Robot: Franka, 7 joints.
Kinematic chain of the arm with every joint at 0, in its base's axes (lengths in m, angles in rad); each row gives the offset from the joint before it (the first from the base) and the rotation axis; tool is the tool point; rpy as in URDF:
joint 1: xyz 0 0 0.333 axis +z
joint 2: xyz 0 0 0 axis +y
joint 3: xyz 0 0 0.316 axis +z
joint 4: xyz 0.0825 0 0 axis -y
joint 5: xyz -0.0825 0 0.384 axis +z
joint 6: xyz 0 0 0 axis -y
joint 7: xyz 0.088 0 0 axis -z
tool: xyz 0 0 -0.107 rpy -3.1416 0 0
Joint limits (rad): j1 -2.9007..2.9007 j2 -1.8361..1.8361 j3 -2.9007..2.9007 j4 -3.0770..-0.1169 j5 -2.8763..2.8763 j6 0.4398..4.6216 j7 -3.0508..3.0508
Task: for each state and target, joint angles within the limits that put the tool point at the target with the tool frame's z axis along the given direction. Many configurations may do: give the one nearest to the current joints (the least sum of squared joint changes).
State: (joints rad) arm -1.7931 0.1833 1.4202 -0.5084 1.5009 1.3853 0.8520
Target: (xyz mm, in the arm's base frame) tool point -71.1 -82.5 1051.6 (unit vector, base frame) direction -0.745 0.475 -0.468
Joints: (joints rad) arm -1.5145 0.2433 2.0650 -0.1178 2.0747 0.8928 0.8520
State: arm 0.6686 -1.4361 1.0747 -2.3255 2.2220 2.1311 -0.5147
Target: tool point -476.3 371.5 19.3 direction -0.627 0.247 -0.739
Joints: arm 0.5047 -1.7794 1.9754 -1.8317 2.6696 2.1586 -0.5147
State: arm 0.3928 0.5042 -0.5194 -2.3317 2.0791 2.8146 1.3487
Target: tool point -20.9 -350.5 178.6 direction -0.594 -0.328 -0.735
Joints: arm -0.2369 0.7835 -0.9030 -2.5770 2.0360 3.3157 1.3487
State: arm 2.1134 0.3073 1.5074 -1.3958 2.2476 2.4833 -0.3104
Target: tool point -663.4 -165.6 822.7 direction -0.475 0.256 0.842
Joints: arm 2.7514 0.8786 1.5990 -0.8795 2.7587 2.1766 -0.3104
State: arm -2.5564 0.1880 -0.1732 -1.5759 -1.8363 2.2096 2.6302
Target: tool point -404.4 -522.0 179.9 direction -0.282 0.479 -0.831
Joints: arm -2.4528 0.7725 0.3435 -1.5865 -0.8156 1.8892 2.6302
